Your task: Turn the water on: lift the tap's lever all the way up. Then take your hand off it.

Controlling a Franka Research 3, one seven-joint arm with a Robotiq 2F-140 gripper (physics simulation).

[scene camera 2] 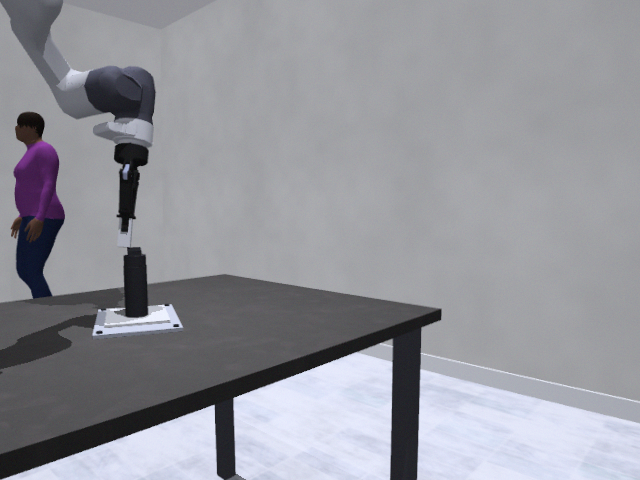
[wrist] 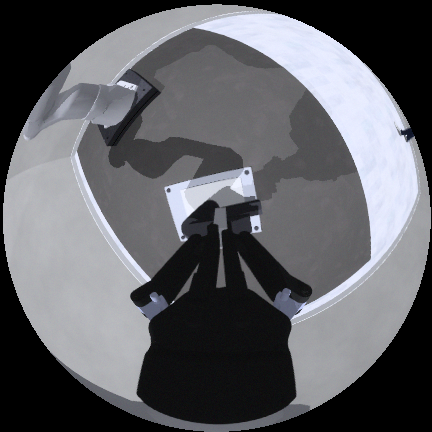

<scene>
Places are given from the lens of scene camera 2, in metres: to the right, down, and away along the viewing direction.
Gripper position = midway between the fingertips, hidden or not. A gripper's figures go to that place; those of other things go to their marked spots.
gripper [scene camera 2: 124,247]: -0.45, 0.02, 1.04
tap [scene camera 2: 136,312]: -0.40, 0.16, 0.99
pale grey base plate [scene camera 2: 100,332]: -0.42, 0.18, 0.88
</scene>
